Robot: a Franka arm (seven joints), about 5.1 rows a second.
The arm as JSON. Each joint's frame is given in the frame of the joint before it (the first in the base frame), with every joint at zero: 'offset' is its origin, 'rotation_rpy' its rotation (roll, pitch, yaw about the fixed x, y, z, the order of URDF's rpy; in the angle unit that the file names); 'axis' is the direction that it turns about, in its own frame. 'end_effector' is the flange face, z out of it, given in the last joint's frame.
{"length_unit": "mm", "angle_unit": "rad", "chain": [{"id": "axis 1", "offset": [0.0, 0.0, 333.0], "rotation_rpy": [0.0, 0.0, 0.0], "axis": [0.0, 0.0, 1.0]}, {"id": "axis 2", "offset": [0.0, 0.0, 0.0], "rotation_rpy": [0.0, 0.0, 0.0], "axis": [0.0, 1.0, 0.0]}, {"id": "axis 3", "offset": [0.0, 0.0, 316.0], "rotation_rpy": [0.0, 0.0, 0.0], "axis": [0.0, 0.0, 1.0]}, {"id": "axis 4", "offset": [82.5, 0.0, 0.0], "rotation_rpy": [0.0, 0.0, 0.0], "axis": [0.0, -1.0, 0.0]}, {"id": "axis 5", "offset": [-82.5, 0.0, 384.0], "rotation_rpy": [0.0, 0.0, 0.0], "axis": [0.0, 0.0, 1.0]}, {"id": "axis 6", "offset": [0.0, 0.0, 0.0], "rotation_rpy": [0.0, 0.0, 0.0], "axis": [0.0, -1.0, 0.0]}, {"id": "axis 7", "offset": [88.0, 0.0, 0.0], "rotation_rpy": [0.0, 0.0, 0.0], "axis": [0.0, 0.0, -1.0]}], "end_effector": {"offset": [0.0, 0.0, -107.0], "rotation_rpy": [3.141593, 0.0, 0.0]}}
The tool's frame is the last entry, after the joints.
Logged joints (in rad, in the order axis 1, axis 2, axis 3, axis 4, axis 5, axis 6, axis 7), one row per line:
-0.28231 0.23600 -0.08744 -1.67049 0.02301 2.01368 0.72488
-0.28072 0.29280 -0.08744 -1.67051 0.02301 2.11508 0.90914
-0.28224 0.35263 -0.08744 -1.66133 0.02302 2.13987 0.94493
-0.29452 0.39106 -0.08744 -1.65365 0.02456 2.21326 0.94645
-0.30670 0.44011 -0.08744 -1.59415 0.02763 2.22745 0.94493
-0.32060 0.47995 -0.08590 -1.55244 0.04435 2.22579 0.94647
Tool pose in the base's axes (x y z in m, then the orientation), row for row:
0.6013 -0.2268 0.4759 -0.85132 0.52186 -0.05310 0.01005
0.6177 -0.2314 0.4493 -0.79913 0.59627 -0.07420 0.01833
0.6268 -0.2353 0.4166 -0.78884 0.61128 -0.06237 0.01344
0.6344 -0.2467 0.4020 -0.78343 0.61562 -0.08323 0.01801
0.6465 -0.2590 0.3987 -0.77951 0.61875 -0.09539 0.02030
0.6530 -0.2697 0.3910 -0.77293 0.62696 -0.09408 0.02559
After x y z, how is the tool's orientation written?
As a quaternion, x y z w.
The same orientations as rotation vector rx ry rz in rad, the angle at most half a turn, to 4 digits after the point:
-2.6575 1.6291 -0.1658
-2.4817 1.8517 -0.2304
-2.4572 1.9041 -0.1943
-2.4334 1.9122 -0.2585
-2.4178 1.9191 -0.2959
-2.3894 1.9382 -0.2908

